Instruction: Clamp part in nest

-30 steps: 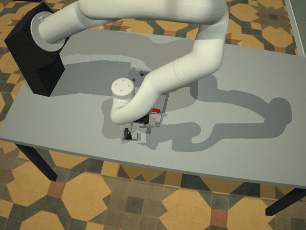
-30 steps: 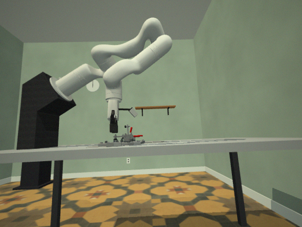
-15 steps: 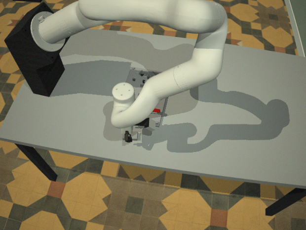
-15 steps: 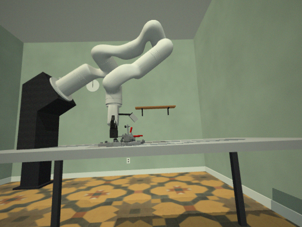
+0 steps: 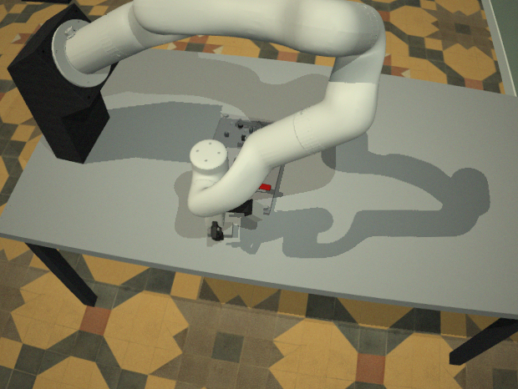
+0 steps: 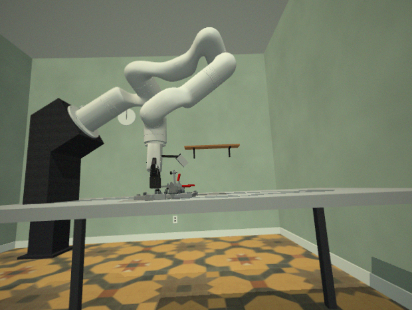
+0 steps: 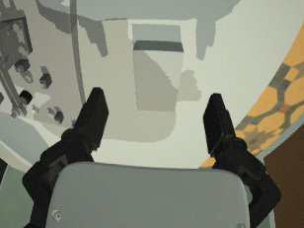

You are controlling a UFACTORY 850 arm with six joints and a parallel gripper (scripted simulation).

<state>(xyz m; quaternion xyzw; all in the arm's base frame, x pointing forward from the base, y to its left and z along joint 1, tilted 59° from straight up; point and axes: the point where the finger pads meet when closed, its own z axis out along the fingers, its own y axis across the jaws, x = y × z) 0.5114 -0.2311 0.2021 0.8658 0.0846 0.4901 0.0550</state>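
Now: hand 4 cm above the grey block part. The rest, counted from my hand: grey fixture plate 26 cm to the left, 4 cm below.
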